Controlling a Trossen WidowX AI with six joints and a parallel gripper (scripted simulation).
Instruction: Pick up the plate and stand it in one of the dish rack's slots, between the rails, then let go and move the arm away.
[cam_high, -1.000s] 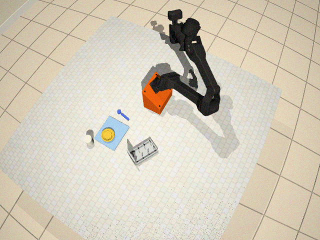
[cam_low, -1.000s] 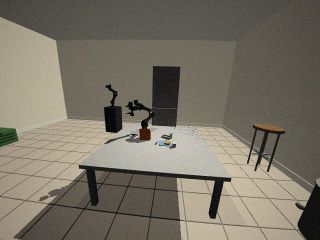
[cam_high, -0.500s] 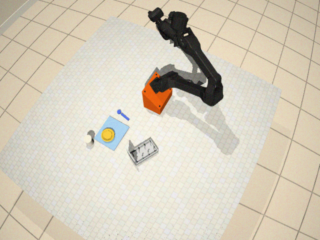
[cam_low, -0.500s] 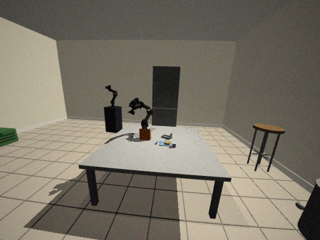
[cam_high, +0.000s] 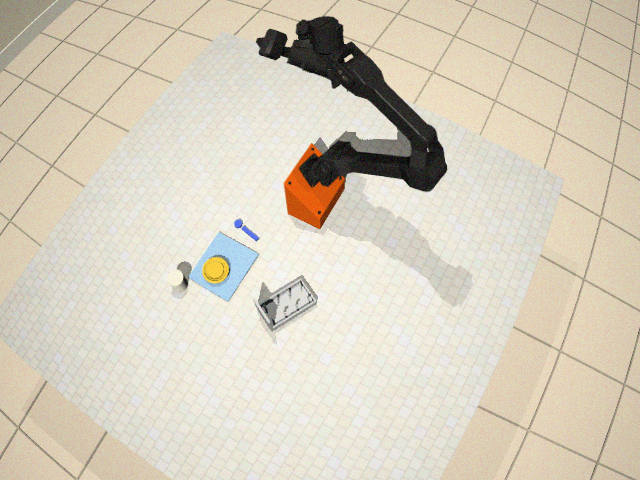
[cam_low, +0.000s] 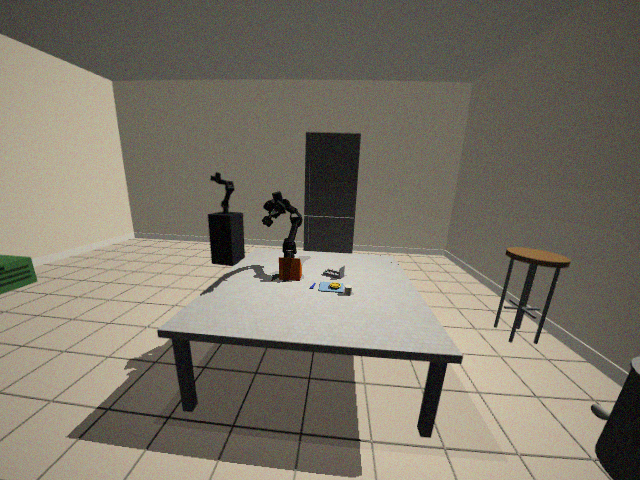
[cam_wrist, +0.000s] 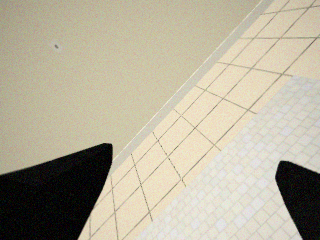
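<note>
My gripper tip is now 41 cm above the yellow plate, 40 cm short of it and 11 cm to the right of it. Round my gripper tip: blue spoon: 42 cm below, 26 cm ahead, 9 cm to the left; then grey dish rack: 40 cm below, 36 cm ahead, 31 cm to the left; then light blue mat: 42 cm below, 38 cm ahead, 11 cm to the left.
</note>
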